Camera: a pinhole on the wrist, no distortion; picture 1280 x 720 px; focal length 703.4 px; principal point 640.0 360.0 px. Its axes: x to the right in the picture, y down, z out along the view. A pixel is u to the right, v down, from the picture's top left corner.
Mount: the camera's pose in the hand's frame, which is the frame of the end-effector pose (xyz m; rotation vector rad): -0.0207 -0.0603 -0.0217 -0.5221 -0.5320 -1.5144
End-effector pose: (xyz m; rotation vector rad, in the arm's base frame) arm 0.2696 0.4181 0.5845 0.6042 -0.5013 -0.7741
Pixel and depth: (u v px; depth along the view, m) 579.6 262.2 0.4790
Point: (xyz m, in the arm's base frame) 0.1462 0.5359 0.9830
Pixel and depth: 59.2 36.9 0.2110
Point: 0.2787 0.6138 0.7245
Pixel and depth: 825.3 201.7 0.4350
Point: 0.0146 0.4571 0.9226
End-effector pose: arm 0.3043 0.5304 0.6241 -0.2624 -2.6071 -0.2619
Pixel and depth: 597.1 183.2 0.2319
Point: 0.3250 0.6466 0.4687
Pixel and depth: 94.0 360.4 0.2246
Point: 0.3504 0.7463 0.6049
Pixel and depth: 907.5 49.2 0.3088
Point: 0.3148 0.6162 0.3005
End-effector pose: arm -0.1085 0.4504 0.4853 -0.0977 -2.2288 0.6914
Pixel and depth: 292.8 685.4 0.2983
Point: -0.3107 0.6329 0.3761
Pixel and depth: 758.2 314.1 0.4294
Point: -0.3502 0.4035 0.1794
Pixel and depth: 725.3 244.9 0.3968
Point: -0.2958 0.4104 0.1779
